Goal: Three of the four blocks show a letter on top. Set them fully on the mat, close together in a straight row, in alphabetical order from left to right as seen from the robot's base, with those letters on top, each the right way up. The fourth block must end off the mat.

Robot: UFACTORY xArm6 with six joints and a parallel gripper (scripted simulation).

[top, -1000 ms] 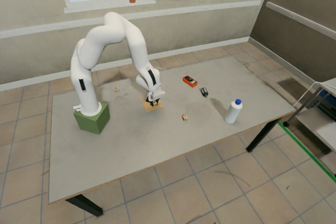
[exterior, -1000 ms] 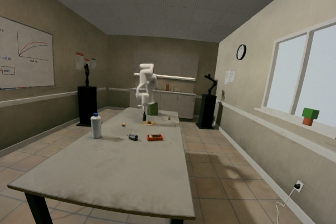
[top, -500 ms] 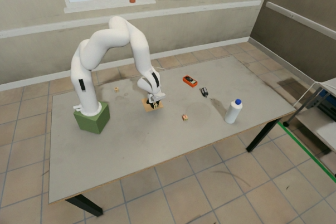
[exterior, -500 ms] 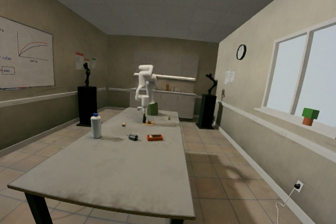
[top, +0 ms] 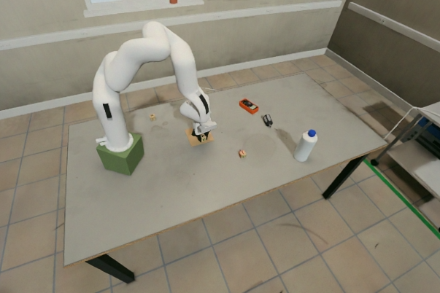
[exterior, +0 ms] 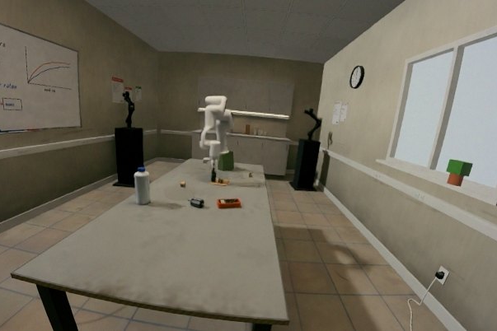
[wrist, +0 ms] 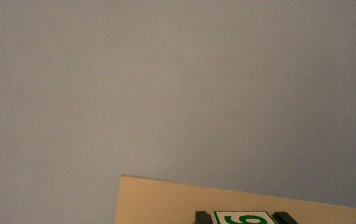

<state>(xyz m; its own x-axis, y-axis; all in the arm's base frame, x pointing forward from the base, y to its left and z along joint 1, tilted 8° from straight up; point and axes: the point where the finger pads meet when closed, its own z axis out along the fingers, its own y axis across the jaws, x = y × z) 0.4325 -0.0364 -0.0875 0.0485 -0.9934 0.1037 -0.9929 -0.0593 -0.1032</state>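
Right now the tan mat is 50 mm to the left of my hand and 30 mm below it. Round my hand: white bottle: 440 mm ahead, 340 mm to the right, 70 mm above; then orange meter: 400 mm ahead, 140 mm to the left, 10 mm below; then small black object: 430 mm ahead, 50 mm to the right, 10 mm below.
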